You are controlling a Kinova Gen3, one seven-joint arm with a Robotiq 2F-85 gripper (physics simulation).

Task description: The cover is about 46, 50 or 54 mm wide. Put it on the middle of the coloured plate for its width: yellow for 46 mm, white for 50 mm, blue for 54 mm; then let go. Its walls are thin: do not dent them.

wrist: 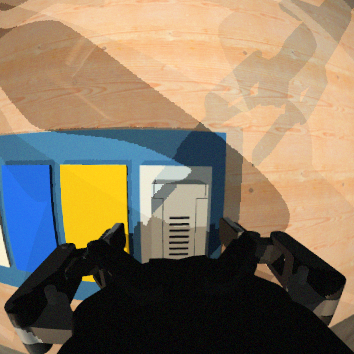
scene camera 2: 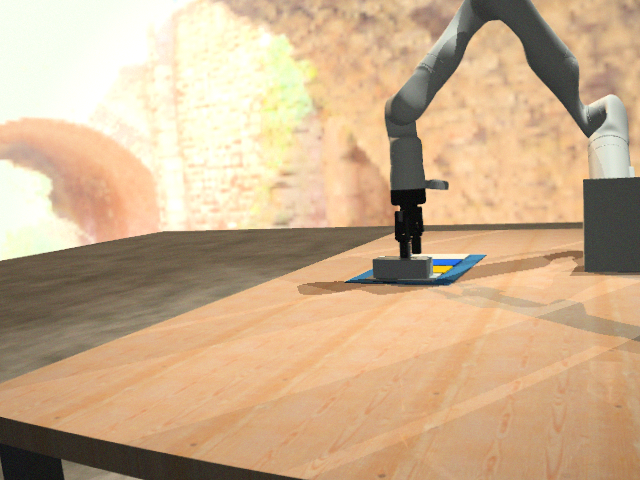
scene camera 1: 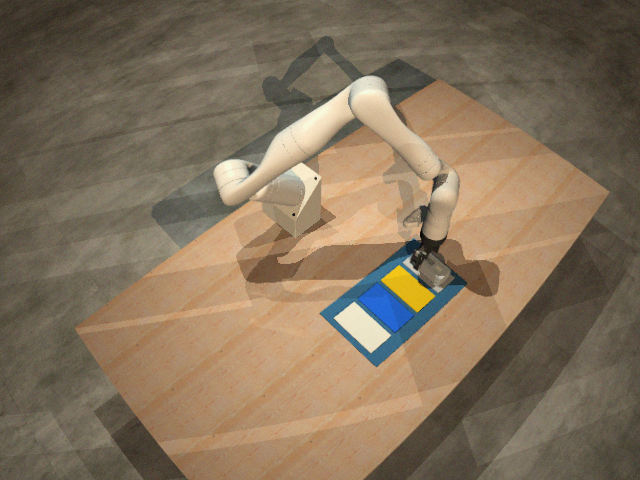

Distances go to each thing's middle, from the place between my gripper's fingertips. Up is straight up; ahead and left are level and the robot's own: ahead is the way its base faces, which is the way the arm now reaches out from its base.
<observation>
I see the cover (scene camera 2: 419,267) 20 mm below my hand and 20 mm ahead of it. Round my hand: blue mat (scene camera 1: 454,283) 140 mm to the right, 40 mm below, 10 mm behind; blue plate (scene camera 1: 392,313) 180 mm to the right, 40 mm below, 20 mm behind; yellow plate (scene camera 1: 412,292) 90 mm to the right, 40 mm below.
</observation>
